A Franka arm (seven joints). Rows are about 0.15 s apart.
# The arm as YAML. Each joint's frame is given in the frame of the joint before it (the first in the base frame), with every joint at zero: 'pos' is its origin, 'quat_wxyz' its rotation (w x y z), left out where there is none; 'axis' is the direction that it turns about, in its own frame. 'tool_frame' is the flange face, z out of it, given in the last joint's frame.
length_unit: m
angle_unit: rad
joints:
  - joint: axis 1
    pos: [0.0, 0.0, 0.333]
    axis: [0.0, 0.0, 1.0]
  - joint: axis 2
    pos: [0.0, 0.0, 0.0]
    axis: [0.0, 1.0, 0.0]
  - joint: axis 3
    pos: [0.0, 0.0, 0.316]
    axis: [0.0, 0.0, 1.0]
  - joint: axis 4
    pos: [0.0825, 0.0, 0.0]
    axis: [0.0, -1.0, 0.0]
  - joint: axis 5
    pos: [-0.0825, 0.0, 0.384]
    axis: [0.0, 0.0, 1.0]
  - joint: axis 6
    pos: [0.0, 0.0, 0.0]
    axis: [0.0, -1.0, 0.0]
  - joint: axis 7
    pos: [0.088, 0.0, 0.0]
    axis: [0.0, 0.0, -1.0]
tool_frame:
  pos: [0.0, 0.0, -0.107]
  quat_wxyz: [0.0, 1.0, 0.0, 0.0]
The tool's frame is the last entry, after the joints.
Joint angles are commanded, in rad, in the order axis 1, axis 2, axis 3, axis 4, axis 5, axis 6, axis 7. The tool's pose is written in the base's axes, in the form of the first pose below.
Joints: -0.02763, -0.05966, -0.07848, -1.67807, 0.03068, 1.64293, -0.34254
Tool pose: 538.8 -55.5 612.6 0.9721 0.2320 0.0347 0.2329 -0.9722 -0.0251
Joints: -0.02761, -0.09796, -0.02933, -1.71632, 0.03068, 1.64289, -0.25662
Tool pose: 528.6 -27.8 614.9 0.9800 0.1961 0.0321 0.1970 -0.9801 -0.0262
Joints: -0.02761, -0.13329, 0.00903, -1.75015, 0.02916, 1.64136, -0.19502
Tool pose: 517.7 -6.4 617.1 0.9844 0.1734 0.0294 0.1741 -0.9845 -0.0227
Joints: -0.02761, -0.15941, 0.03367, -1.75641, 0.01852, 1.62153, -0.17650
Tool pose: 507.9 6.3 625.6 0.9833 0.1803 0.0264 0.1806 -0.9835 -0.0087
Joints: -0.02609, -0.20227, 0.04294, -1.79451, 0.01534, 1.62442, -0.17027
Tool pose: 494.3 12.0 629.2 0.9823 0.1846 0.0327 0.1848 -0.9828 -0.0012
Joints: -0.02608, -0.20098, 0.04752, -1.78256, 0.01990, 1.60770, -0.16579
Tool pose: 493.3 15.0 632.7 0.9824 0.1847 0.0273 0.1849 -0.9827 -0.0060
